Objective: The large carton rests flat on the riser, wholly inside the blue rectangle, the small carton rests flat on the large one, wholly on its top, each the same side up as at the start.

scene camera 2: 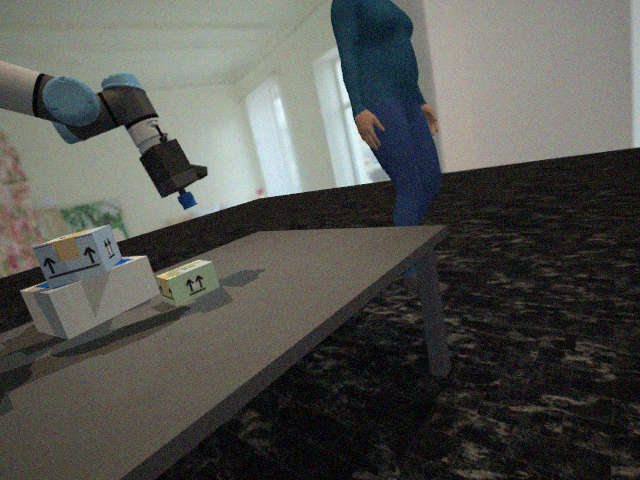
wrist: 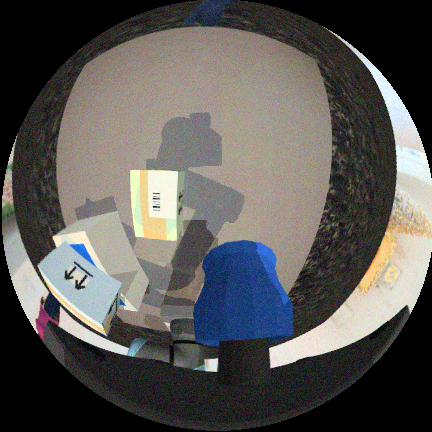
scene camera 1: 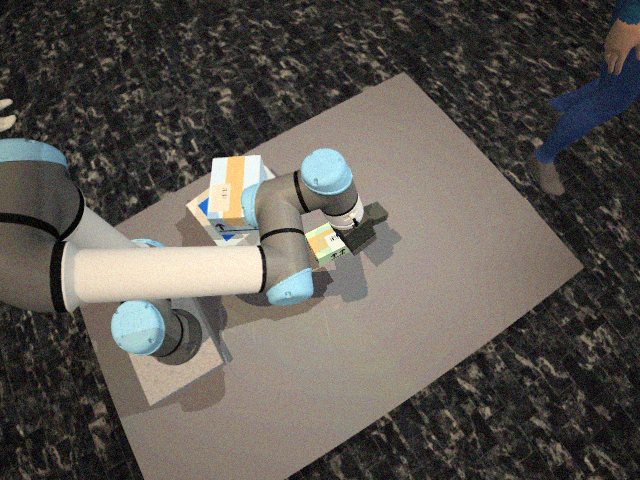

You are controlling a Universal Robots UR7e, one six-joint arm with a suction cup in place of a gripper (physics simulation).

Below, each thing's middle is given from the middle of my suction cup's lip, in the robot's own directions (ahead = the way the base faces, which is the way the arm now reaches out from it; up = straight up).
Scene:
Now: the large carton (scene camera 1: 230,176) 230 mm behind my suction cup, 260 mm to the left of it and 70 mm below it. The rest, counted from my suction cup: white riser (scene camera 2: 66,311) (240 mm behind, 280 mm to the left, 180 mm below).

